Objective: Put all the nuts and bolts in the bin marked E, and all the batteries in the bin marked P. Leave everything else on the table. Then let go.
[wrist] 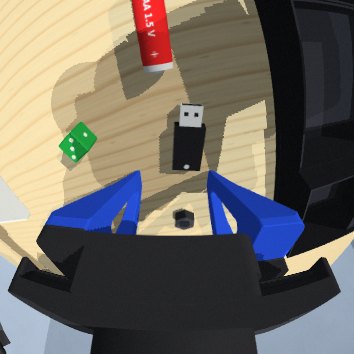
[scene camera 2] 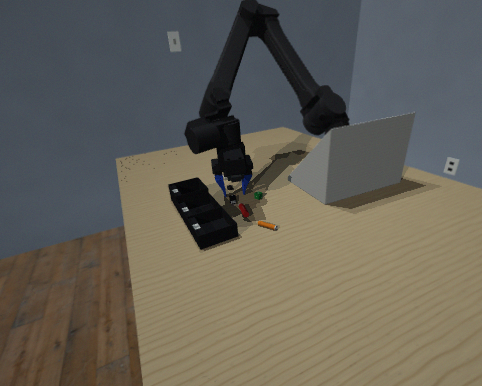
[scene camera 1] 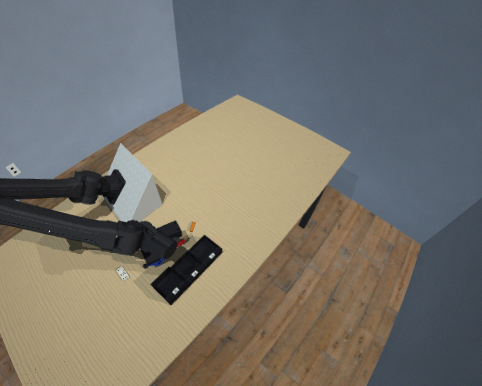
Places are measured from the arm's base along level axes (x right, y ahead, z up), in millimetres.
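Where they show: gripper, fingertip midpoint: (wrist: 173, 177) (scene camera 2: 234, 195) (scene camera 1: 156, 259); arm's base, link origin: (scene camera 2: 348, 151) (scene camera 1: 115, 186).
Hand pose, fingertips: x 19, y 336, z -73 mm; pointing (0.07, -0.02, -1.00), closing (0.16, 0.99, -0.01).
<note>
Things, the pixels of their top centre, and the offset from my fingertips. "spot": a spot on its surface instead.
- dark hex nut, top centre: (wrist: 184, 223) (scene camera 2: 229, 186) (scene camera 1: 145, 265) dx +44, dy +2, dz +8 mm
- red AA battery, top centre: (wrist: 148, 21) (scene camera 2: 243, 207) (scene camera 1: 178, 243) dx -97, dy +5, dz +14 mm
- orange cylinder, top centre: (scene camera 2: 267, 223) (scene camera 1: 192, 225) dx -179, dy -24, dz +10 mm
- black three-compartment bin row, surface spot: (wrist: 282, 125) spot: dx -37, dy +69, dz +10 mm
- black USB stick, top centre: (wrist: 188, 141) (scene camera 2: 232, 198) dx -31, dy +14, dz +7 mm
- green die, top centre: (wrist: 71, 148) (scene camera 2: 258, 192) dx -44, dy -53, dz +16 mm
- white dotted tile, top centre: (scene camera 1: 122, 273) dx +124, dy -24, dz +7 mm
A dark hex nut (scene camera 1: 145, 266) (scene camera 2: 230, 187) (wrist: 184, 219) lies on the table, below and between the spread fingers in the wrist view. My gripper (scene camera 1: 157, 262) (scene camera 2: 235, 194) (wrist: 173, 177) is partly open, low over the table, with nothing between its blue fingers. A red AA battery (scene camera 1: 181, 243) (scene camera 2: 243, 210) (wrist: 153, 35) lies beyond the fingertips. An orange cylinder (scene camera 1: 192, 227) (scene camera 2: 267, 225), seemingly a battery, lies farther out. A black three-compartment bin row (scene camera 1: 185, 284) (scene camera 2: 219, 239) (wrist: 282, 125) stands beside them; its label letters are too small to read.
A black USB stick (scene camera 2: 233, 199) (wrist: 189, 145) lies just ahead of the fingertips. A green die (scene camera 2: 258, 195) (wrist: 78, 142) is on the side away from the bins. A white dotted tile (scene camera 1: 122, 273) lies near the bins. A grey wedge-shaped block (scene camera 1: 132, 185) (scene camera 2: 367, 155) stands behind.
</note>
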